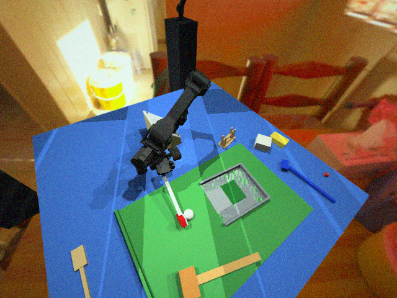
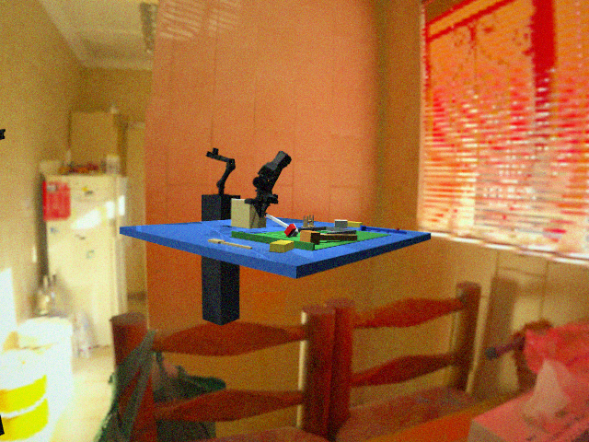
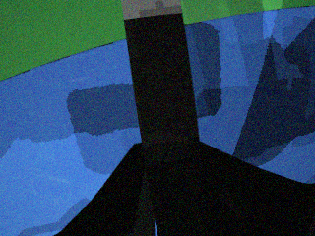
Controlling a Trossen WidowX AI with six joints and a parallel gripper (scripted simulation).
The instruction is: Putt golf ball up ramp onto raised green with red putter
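Right now my gripper tip is 12 cm short of the red putter, 2 cm to the left of it and 1 cm above it. Round my gripper tip: white golf ball 23 cm ahead, 5 cm below; white block 18 cm ahead, 58 cm to the left, 6 cm below; green mat 29 cm ahead, 10 cm to the left, 8 cm below.
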